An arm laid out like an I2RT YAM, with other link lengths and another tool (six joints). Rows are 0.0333 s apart.
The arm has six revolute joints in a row. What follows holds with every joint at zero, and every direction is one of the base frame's.
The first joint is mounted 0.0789 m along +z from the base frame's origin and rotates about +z.
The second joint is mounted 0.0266 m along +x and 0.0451 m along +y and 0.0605 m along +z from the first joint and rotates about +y.
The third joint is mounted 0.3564 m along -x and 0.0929 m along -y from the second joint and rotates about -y.
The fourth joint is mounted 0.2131 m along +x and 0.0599 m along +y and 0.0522 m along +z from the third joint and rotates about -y.
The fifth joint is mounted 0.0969 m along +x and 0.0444 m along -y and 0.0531 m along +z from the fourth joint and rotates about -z.
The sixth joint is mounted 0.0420 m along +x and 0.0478 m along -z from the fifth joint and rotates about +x.
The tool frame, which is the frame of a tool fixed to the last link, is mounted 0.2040 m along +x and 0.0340 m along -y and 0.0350 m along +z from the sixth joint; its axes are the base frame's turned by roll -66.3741, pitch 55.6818 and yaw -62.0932 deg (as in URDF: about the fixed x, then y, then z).
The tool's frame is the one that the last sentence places.
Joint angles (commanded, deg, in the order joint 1, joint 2, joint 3, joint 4, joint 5, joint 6), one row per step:
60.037 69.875 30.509 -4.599 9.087 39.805
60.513 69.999 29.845 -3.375 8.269 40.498
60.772 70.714 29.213 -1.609 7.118 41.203
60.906 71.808 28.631 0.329 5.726 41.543
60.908 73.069 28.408 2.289 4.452 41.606
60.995 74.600 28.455 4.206 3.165 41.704
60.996 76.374 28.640 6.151 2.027 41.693
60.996 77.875 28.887 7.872 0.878 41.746
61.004 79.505 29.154 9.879 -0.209 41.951
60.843 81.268 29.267 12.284 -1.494 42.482
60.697 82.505 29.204 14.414 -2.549 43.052
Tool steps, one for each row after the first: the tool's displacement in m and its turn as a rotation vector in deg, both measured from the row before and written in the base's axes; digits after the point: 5 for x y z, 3 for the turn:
-0.00413 0.00528 -0.00182 0.995 0.653 0.593
-0.00317 0.00723 -0.00282 1.084 0.880 0.617
-0.00296 0.00828 -0.00376 0.845 0.898 0.922
-0.00100 0.00923 -0.00153 0.863 0.560 0.897
-0.00087 0.01079 -0.00128 0.839 0.605 0.975
0.00042 0.01076 -0.00150 0.674 0.483 0.857
0.00005 0.01021 -0.00050 0.797 0.472 0.828
0.00070 0.01098 -0.00001 0.984 0.444 0.697
0.00109 0.01092 -0.00065 1.253 0.715 0.480
0.00071 0.00836 0.00030 1.248 0.572 0.310

